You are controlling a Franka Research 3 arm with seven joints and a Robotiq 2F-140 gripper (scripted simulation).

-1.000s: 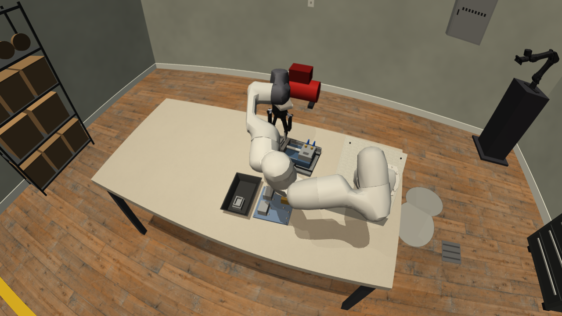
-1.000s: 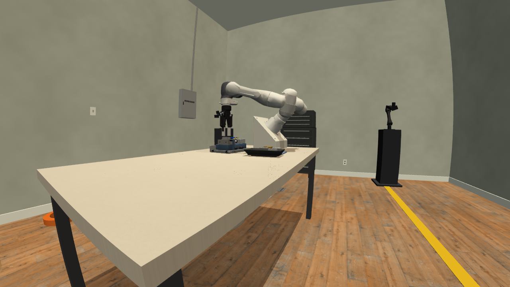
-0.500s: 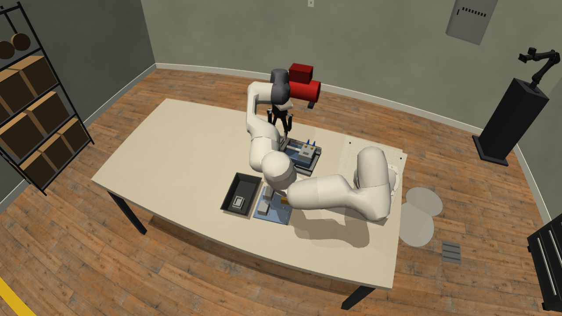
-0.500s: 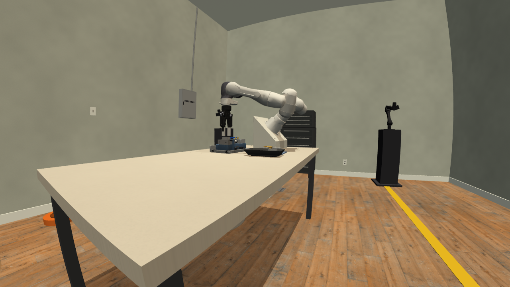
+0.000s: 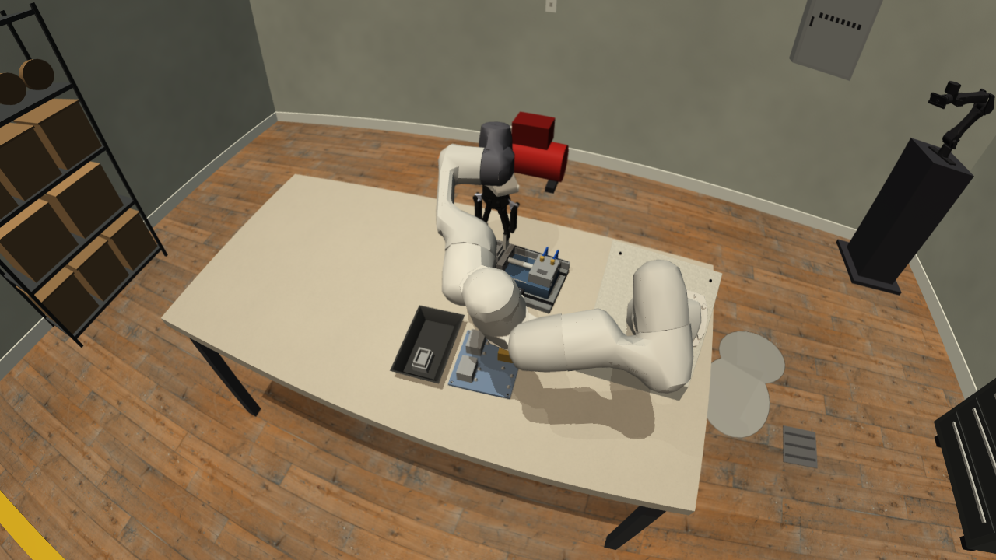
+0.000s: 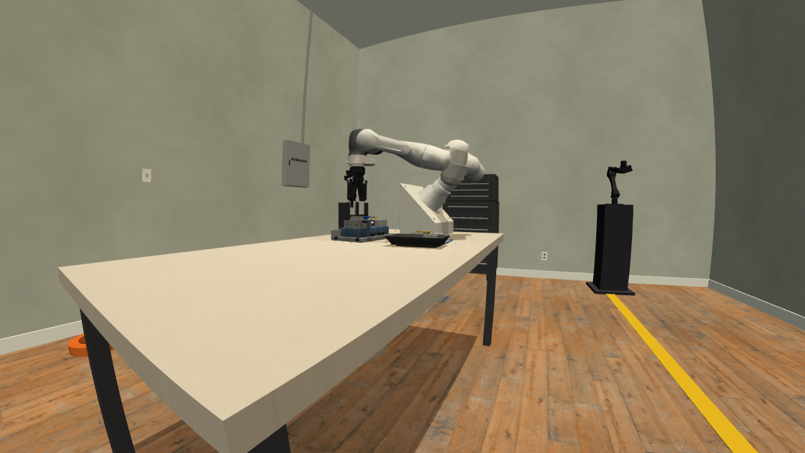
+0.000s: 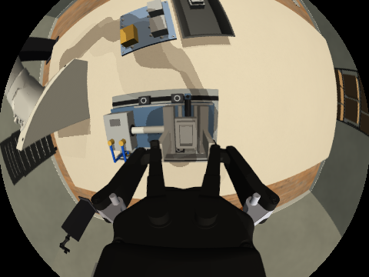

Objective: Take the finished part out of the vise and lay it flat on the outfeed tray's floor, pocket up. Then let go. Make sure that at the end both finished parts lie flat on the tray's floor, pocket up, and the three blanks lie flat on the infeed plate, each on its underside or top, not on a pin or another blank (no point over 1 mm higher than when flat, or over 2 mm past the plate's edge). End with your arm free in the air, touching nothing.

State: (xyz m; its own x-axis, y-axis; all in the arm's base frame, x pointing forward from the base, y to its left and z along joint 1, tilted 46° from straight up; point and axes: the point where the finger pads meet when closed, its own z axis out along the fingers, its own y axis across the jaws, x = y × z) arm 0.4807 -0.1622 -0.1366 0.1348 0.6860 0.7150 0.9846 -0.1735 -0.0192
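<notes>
My hand is 6 cm past the blue vise, 1 cm to the right of it and 11 cm above it. Also, from my hand: grey actuator box 16 cm behind, 2 cm to the left, 8 cm below; blue fixture plate 7 cm behind, 34 cm to the left, 15 cm below; orange block 12 cm behind, 30 cm to the left, 13 cm below.
</notes>
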